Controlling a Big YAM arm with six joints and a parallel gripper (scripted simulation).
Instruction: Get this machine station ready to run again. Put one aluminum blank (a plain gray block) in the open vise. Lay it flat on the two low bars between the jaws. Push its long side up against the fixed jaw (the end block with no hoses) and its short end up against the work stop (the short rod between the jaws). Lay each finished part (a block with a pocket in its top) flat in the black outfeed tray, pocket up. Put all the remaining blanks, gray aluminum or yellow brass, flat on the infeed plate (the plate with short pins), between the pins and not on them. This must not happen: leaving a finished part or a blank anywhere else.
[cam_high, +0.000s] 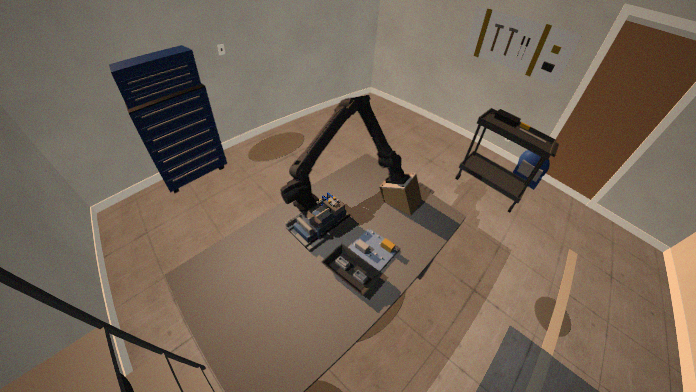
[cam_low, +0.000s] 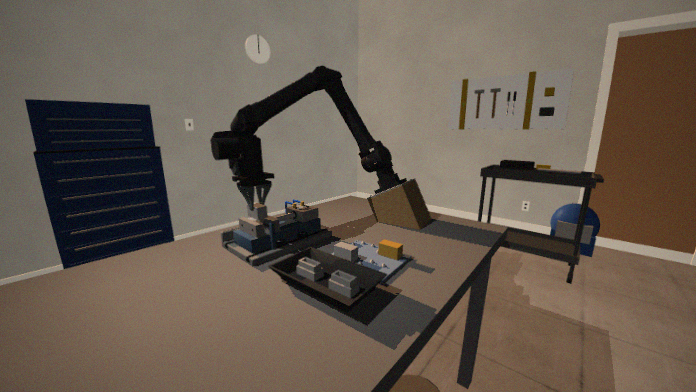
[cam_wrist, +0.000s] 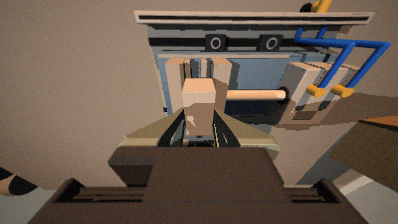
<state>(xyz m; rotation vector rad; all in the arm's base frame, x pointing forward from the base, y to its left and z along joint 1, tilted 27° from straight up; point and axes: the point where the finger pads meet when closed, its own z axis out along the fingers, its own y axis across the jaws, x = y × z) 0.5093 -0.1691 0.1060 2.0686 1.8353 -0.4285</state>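
Now: the vise 70 mm behind my hand, 10 mm to the left of it and 100 mm below it. Round my hand: yellow brass blank: 170 mm behind, 360 mm to the left, 110 mm below.
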